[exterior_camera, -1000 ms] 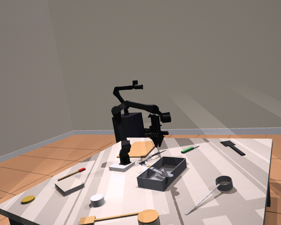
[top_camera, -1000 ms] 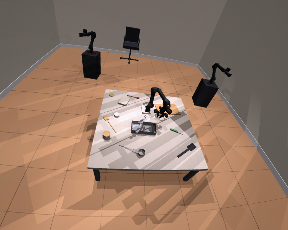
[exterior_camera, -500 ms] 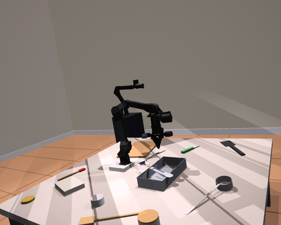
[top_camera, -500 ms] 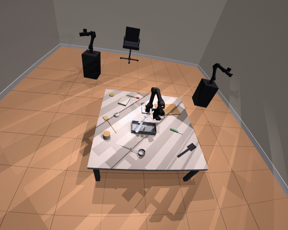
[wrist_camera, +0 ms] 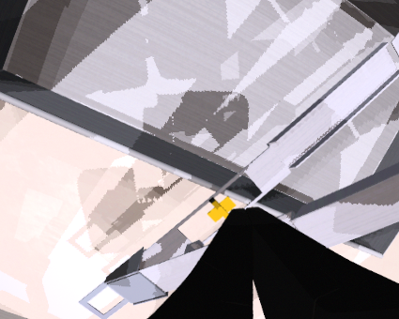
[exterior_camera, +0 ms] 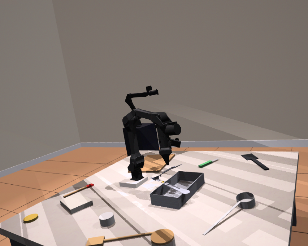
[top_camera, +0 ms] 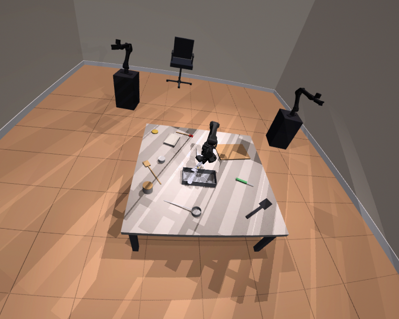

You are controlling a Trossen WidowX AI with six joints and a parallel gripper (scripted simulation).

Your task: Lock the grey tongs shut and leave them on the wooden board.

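Right now the yellow lock piece is 9 cm below my gripper tip, 3 cm to the right of it and 3 cm behind it. The rest, counted from my gripper tip: dark roasting tin (12 cm below, 6 cm ahead, 1 cm to the right); green-handled tool (45 cm to the left, 14 cm below); white puck (38 cm to the right, 13 cm below, 9 cm behind).
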